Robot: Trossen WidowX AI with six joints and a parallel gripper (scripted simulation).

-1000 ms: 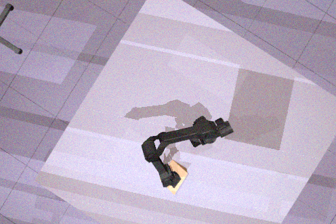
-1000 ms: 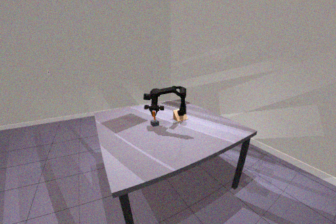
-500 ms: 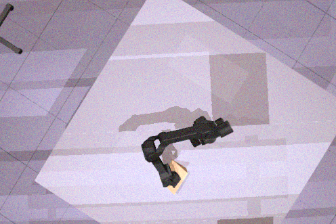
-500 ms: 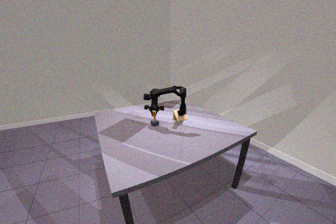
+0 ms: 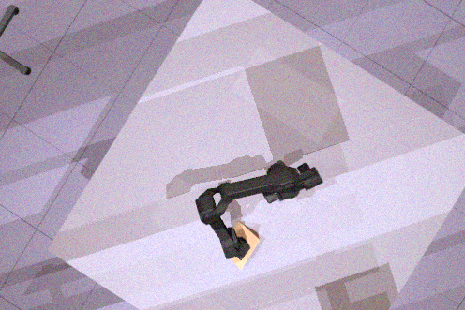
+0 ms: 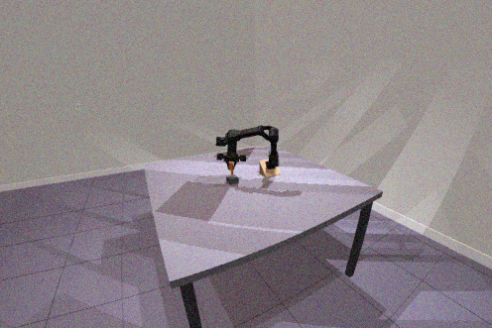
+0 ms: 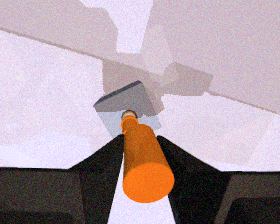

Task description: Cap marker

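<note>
The orange cap lies 2 cm above my gripper tip. Round my gripper tip: grey holder block (1 cm behind, 7 cm below).
</note>
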